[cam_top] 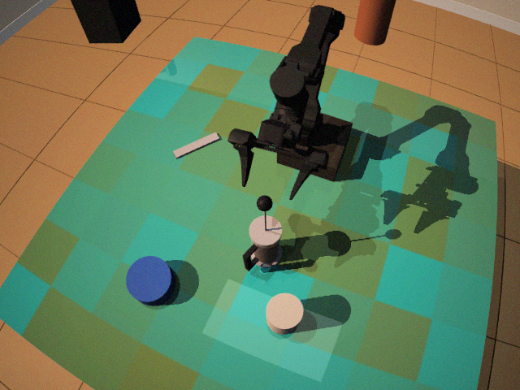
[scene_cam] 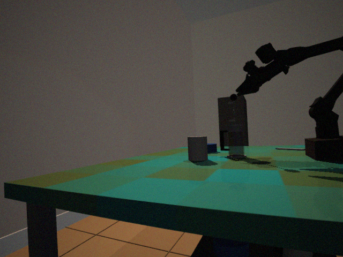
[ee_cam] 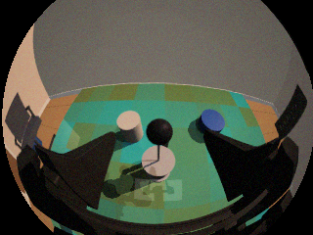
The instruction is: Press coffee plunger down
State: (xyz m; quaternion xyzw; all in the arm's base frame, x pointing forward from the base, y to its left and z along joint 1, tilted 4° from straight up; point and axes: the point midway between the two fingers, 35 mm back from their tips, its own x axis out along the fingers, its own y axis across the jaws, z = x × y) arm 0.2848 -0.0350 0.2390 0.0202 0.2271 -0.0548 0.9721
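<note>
Now: gripper tip 30 mm short of the coffee press, 10 mm to the left of it and 150 mm above it. Also, from my gripper tip: flat pale bar: 290 mm behind, 290 mm to the right, 270 mm below.
</note>
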